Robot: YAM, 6 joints.
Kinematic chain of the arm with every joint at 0, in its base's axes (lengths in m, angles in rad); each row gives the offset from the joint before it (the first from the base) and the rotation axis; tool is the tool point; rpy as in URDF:
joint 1: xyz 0 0 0.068 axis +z
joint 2: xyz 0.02 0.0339 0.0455 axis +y
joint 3: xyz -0.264 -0.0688 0 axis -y
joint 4: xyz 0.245 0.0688 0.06 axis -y
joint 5: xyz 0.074 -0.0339 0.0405 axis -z
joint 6: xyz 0.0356 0 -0.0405 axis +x
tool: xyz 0 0 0 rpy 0 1.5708 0
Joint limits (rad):
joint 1: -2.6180..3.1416
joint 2: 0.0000..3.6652
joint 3: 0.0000..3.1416
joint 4: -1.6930..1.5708
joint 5: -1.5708..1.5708
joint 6: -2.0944..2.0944
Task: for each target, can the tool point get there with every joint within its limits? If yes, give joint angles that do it. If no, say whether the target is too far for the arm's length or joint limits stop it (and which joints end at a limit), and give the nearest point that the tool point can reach.
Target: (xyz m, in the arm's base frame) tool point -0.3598 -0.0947 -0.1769
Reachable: no: joint limits stop it (at a limit: joint 1) | nearest point -0.3598 -0.0356 -0.1769 | short by 0.059 m
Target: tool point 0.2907 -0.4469 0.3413
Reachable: yes | joints -1.0006 2.2170 2.1553 -0.1943 -0.0979 -0.9102
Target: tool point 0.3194 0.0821 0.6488
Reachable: yes | joints 0.2382 1.9254 2.6435 0.1209 -0.1248 0.5566
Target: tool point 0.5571 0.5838 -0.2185
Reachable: no: too far | nearest point 0.4119 0.4316 -0.1298 | short by 0.228 m
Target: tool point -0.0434 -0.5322 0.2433
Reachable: yes | joints -1.7075 2.4101 1.7958 1.1227 -0.9811 -1.4869
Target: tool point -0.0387 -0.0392 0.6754
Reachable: yes | joints 1.4356 1.1230 2.4506 -0.3612 -1.1946 -0.7067
